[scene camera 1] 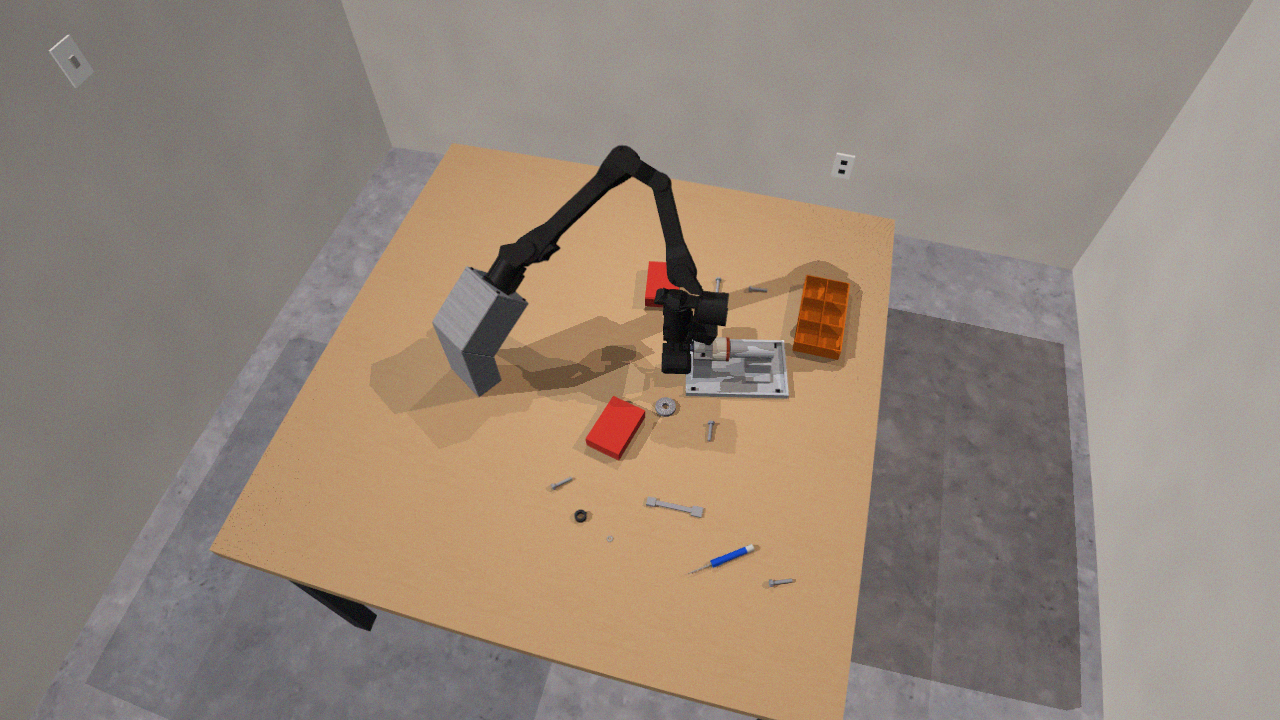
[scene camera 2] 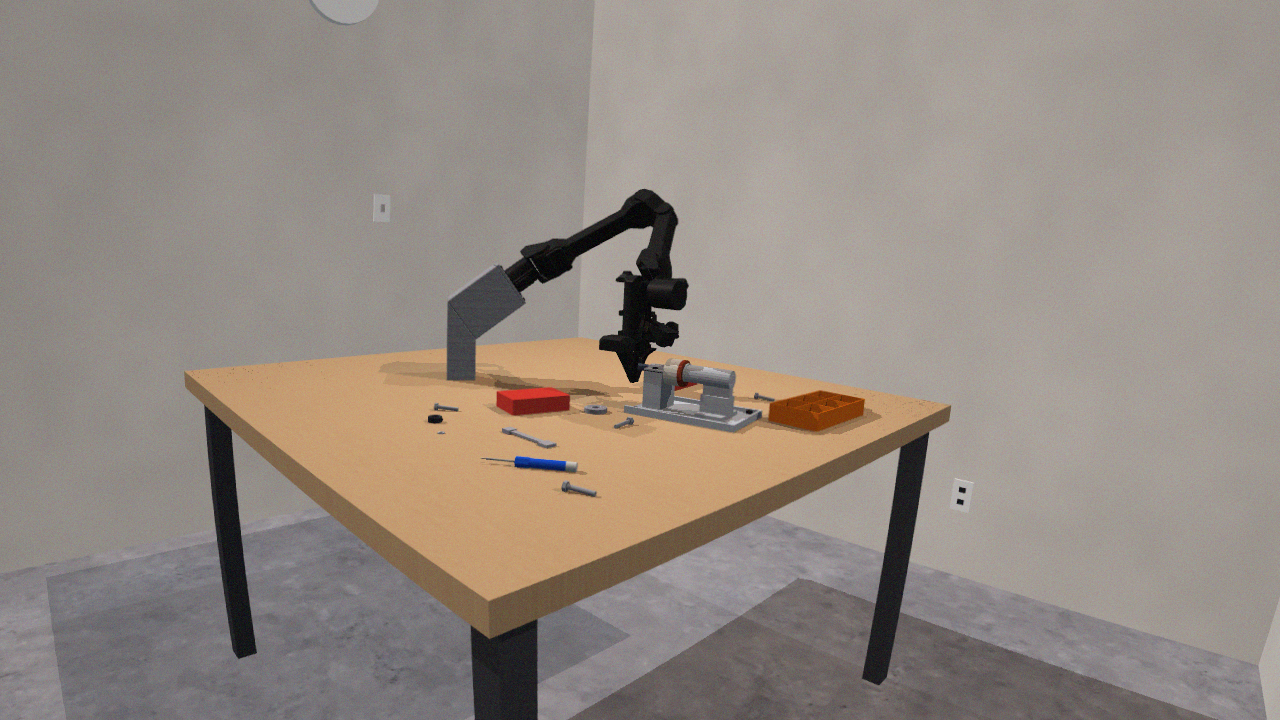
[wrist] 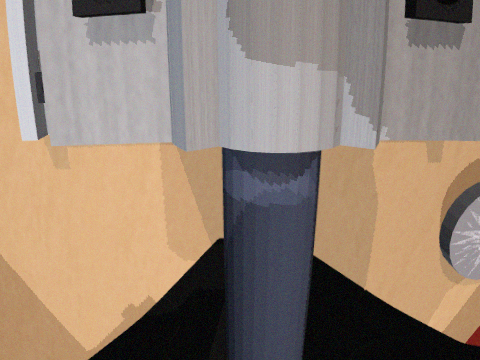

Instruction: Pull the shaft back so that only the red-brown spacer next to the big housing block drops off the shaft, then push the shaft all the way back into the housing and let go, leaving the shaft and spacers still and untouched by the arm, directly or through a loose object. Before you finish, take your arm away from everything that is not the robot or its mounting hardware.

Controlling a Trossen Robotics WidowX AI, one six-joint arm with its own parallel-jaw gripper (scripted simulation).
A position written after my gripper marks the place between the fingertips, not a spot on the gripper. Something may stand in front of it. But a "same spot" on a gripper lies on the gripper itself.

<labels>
my gripper: scene camera 1 675, 356; scene camera 2; wrist
same spot on my gripper: [wrist: 340, 312] = [scene camera 2: 637, 364]
same spot on grey fixture plate: [wrist: 259, 83] = [scene camera 1: 697, 345]
</labels>
